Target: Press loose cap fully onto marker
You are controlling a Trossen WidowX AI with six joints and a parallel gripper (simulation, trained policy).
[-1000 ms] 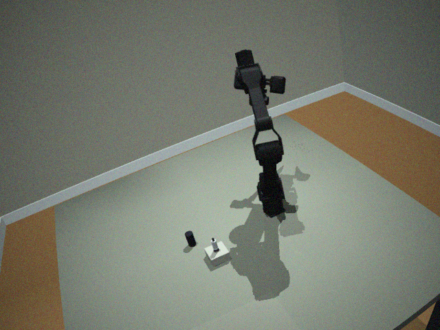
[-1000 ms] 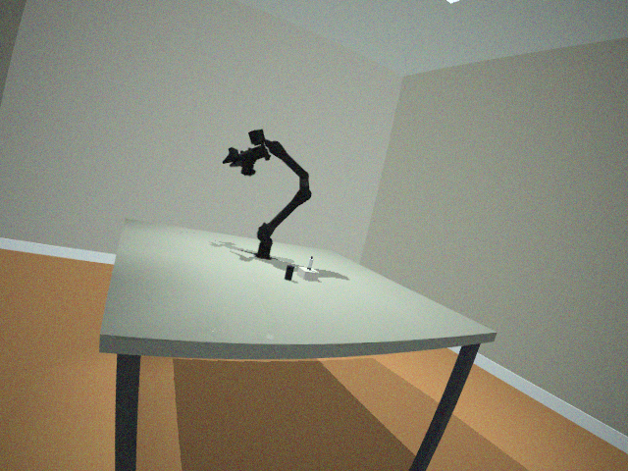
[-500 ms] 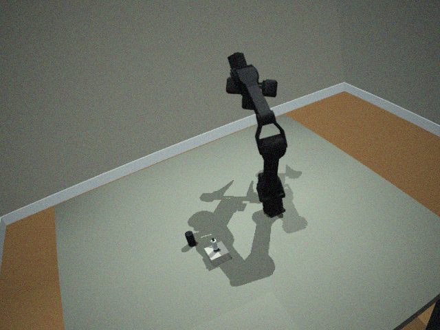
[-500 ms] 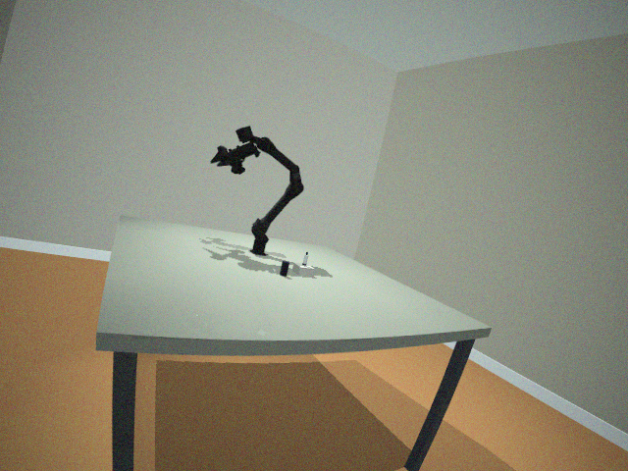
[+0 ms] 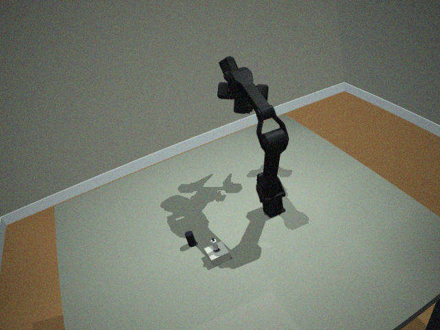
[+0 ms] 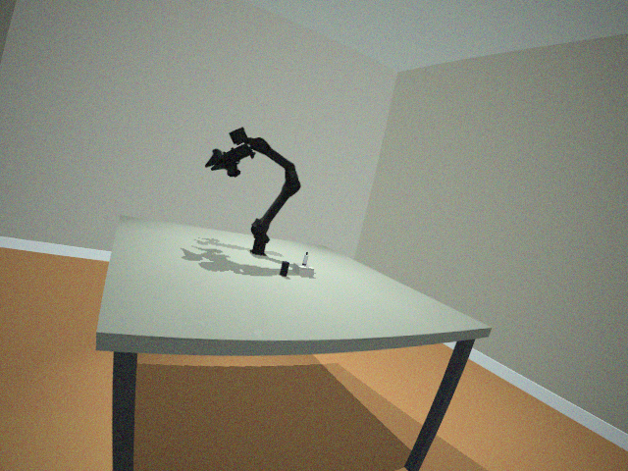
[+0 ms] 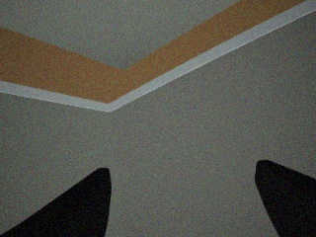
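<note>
Now: gripper tip 420 mm short of the black cap, 310 mm above it and 280 mm to the right of it. From my gripper tip the other things lie so: holder block (390 mm to the left, 370 mm ahead, 320 mm below).
</note>
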